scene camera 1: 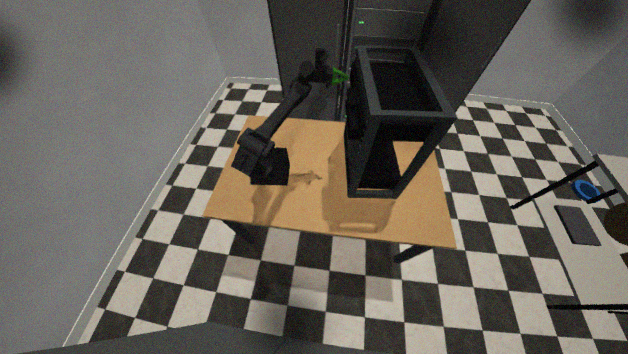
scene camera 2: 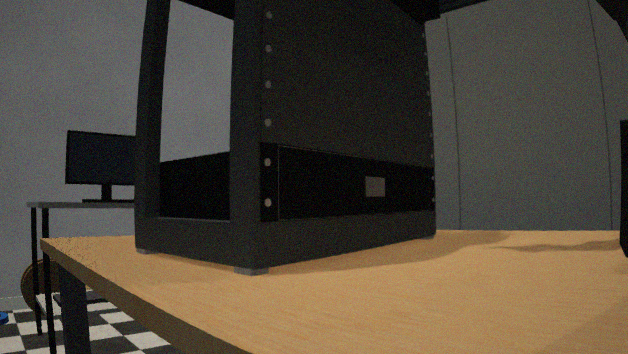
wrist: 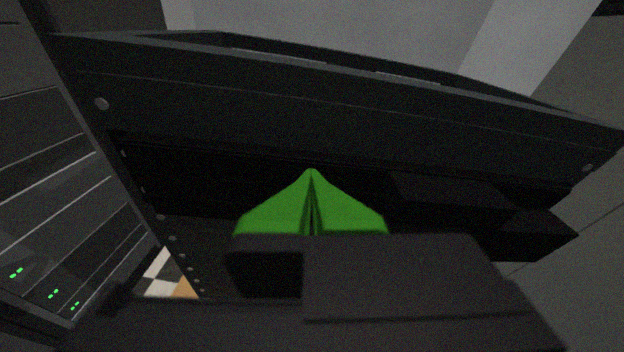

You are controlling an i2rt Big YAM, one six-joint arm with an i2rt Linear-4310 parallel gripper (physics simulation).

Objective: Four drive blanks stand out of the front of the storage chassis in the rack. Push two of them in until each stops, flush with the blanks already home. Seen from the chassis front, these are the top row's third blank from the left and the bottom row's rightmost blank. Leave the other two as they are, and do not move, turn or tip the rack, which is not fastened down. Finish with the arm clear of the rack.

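Places are measured from the arm's base along level axes (x back, y right, z up), in metres.
Pixels of known places: gripper, fingertip midpoint: [scene camera 1: 348, 77] [wrist: 311, 176].
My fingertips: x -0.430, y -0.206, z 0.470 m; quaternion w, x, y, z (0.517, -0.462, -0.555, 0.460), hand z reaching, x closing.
Observation:
Ahead of a thing's pixels: the offset from my fingertips to its top centre. "*": to the spot under its first point. Level surfaces: height alone.
The dark rack [scene camera 1: 411, 117] [scene camera 2: 247, 125] [wrist: 320, 117] stands upright on the table. In the wrist view, the chassis front is very dark. A dark block {* dx -0.014, dy +0.121, dz -0.007 m} [wrist: 452, 192] stands out on the right, and another dark block [wrist: 540, 225] shows lower and farther right. They look like protruding blanks, but I cannot tell their row or column. The other blanks cannot be made out. My gripper [scene camera 1: 347, 76] [wrist: 311, 176] is shut and empty, its green fingertips together, pointing at the rack's front near its upper part. Whether the tips touch anything is hidden in the dark.
The wooden table {dz -0.552 m} [scene camera 1: 300, 210] [scene camera 2: 400, 300] carries the arm's base [scene camera 1: 272, 167] and the rack. A tall dark cabinet [scene camera 1: 310, 35] with green lights stands behind. A label {* dx -0.046, dy +0.067, dz -0.449 m} [scene camera 2: 375, 186] shows on the rack's lowest panel. A side desk with a monitor [scene camera 2: 100, 157] stands beyond.

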